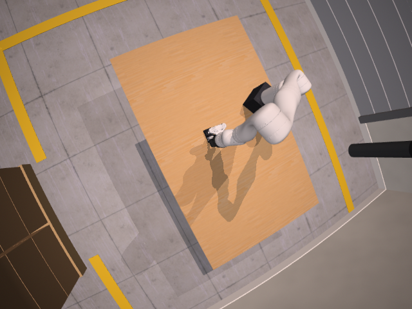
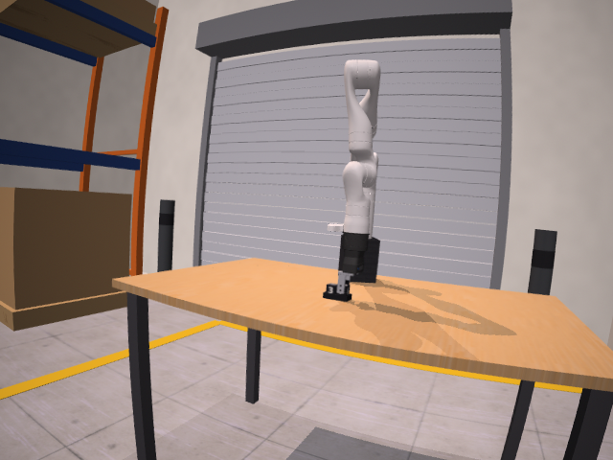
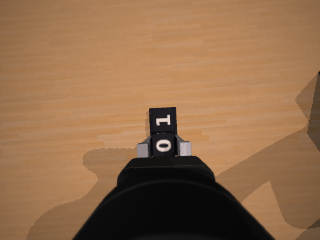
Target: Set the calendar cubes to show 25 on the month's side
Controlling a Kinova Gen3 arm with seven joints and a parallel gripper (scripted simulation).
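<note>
The black tray lies 2 cm to the right of my hand and 3 cm below it. Round my hand: black cube: 3 cm to the right, 1 cm below.
</note>
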